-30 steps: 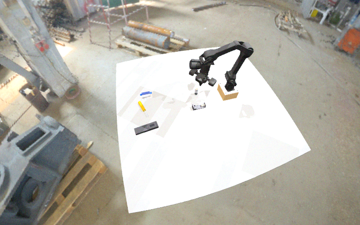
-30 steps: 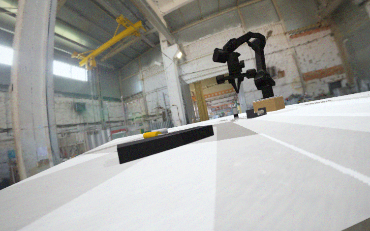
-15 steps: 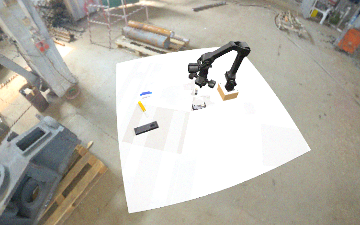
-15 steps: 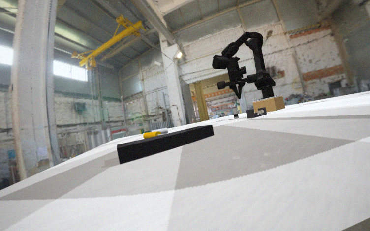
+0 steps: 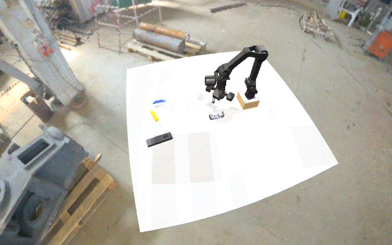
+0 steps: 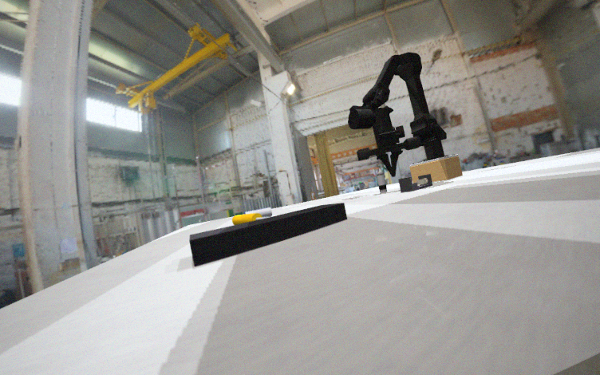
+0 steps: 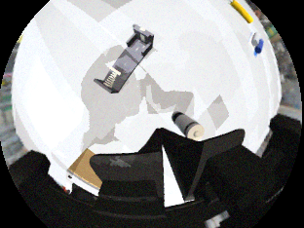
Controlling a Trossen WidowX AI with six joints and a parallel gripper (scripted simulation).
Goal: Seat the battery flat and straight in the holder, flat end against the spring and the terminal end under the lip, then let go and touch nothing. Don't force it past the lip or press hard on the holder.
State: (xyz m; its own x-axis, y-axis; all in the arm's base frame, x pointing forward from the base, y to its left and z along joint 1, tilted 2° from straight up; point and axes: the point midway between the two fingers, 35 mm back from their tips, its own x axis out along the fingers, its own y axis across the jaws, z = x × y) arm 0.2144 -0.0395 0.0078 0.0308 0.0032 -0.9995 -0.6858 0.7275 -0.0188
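Now: the battery 30 mm to the right of my gripper tip, 30 mm ahead of it and 10 mm below it. Round my gripper tip: white item: 390 mm ahead, 120 mm to the right, 30 mm below; yellow-handled screwdriver: 430 mm ahead, 30 mm below, 10 mm to the left; flat black box: 440 mm ahead, 160 mm to the left, 30 mm below.
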